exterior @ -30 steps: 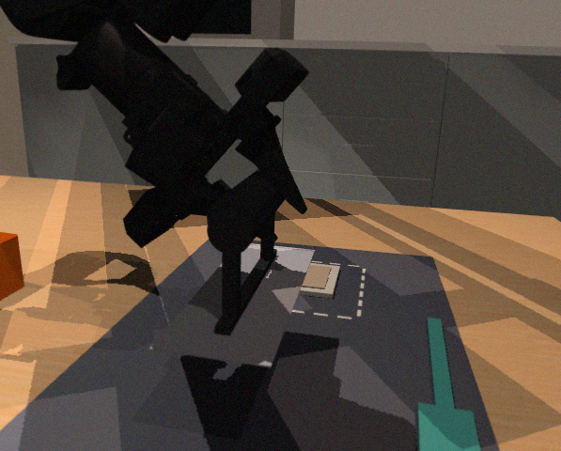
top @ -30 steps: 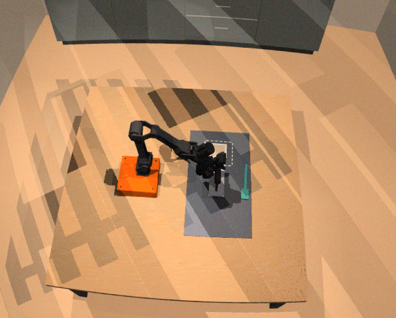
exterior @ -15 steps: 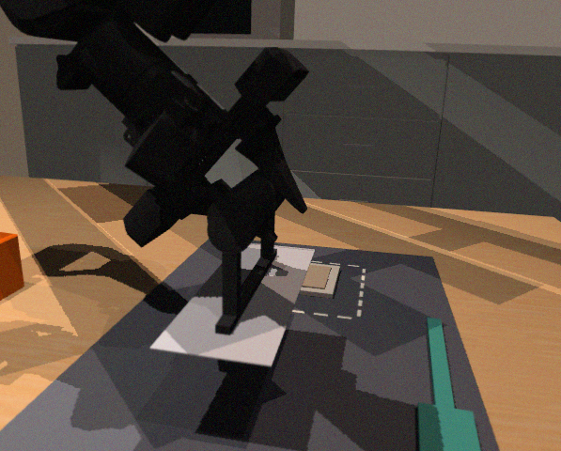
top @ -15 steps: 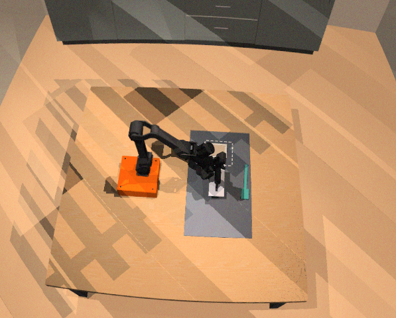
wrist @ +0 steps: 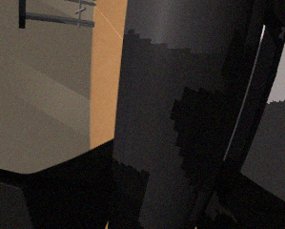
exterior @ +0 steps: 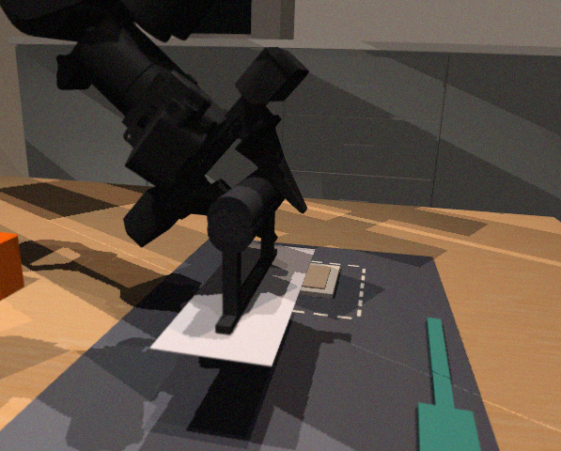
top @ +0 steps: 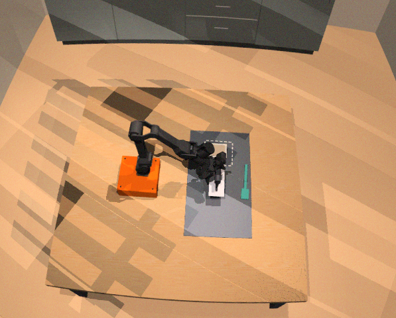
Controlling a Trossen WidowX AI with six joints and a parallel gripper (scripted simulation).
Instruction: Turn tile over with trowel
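Now: the grey mat 150 mm below my gripper tip, 10 mm to the left of it and 10 mm behind it. The rest, counted from my gripper tip: teal flat tool 130 mm ahead, 120 mm below, 10 mm to the right; tile 190 mm to the left, 120 mm below, 20 mm behind.
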